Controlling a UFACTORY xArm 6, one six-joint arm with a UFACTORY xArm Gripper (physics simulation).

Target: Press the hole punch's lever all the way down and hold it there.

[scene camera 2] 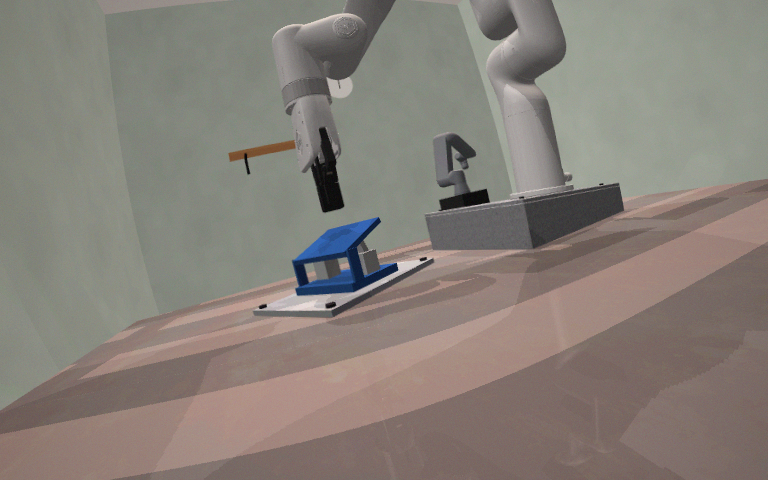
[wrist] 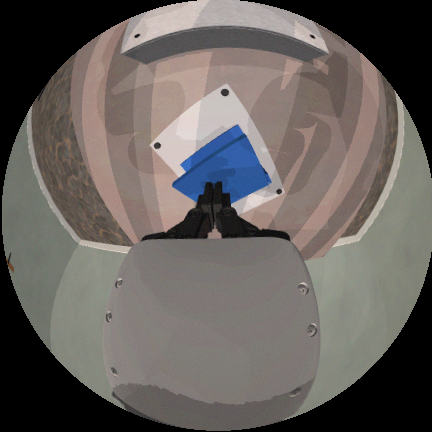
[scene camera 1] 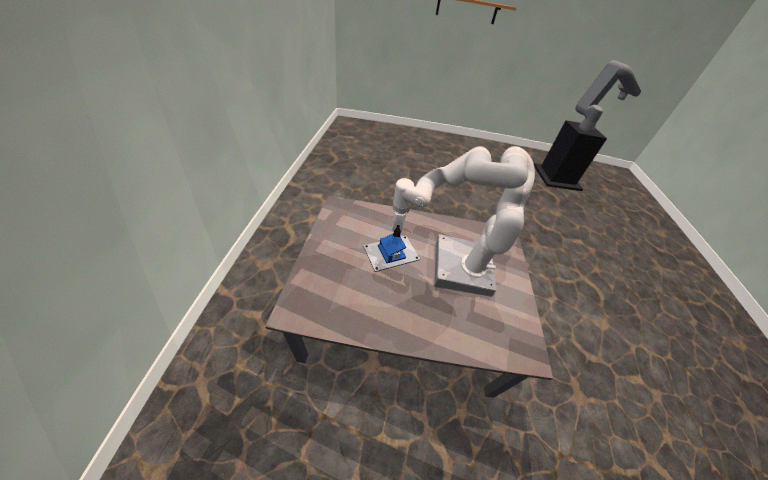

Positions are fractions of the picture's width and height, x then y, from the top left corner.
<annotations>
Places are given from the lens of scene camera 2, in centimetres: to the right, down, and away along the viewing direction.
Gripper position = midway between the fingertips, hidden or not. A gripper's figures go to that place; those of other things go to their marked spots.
my gripper (scene camera 2: 0.43,0.44): -8, -4, 52
hole punch lever (scene camera 2: 0.43,0.51): -7, 1, 49
</annotations>
